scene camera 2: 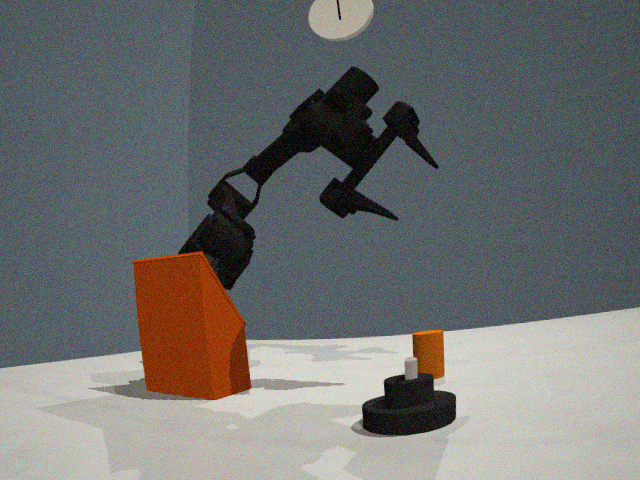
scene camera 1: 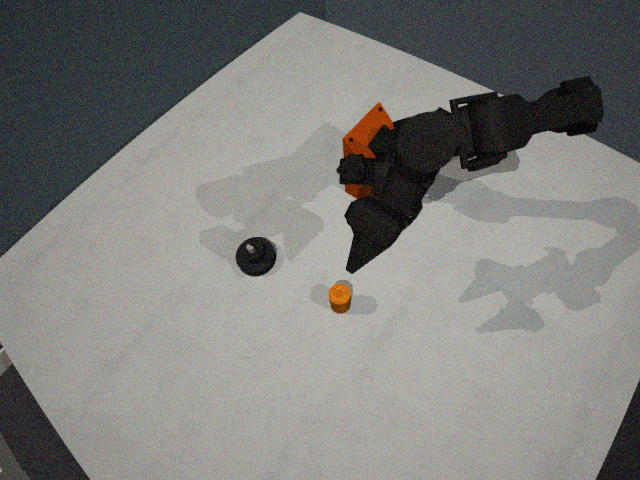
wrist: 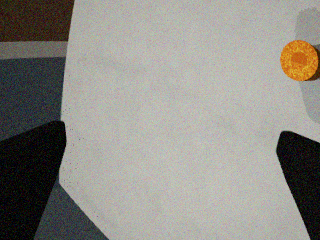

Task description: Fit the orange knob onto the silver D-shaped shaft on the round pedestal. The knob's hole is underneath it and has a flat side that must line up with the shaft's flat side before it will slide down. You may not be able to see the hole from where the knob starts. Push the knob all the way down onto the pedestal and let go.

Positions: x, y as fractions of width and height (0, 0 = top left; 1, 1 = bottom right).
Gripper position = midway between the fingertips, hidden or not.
My gripper (scene camera 1: 0.56, 0.54) is open, with nothing in its grasp. Also in view: an orange knob (scene camera 2: 0.67, 0.73) and a black round pedestal (scene camera 2: 0.64, 0.84).
My gripper is seen too in scene camera 2 (scene camera 2: 0.65, 0.40) and in the wrist view (wrist: 0.55, 0.57). The black round pedestal shows as well in scene camera 1 (scene camera 1: 0.40, 0.53).
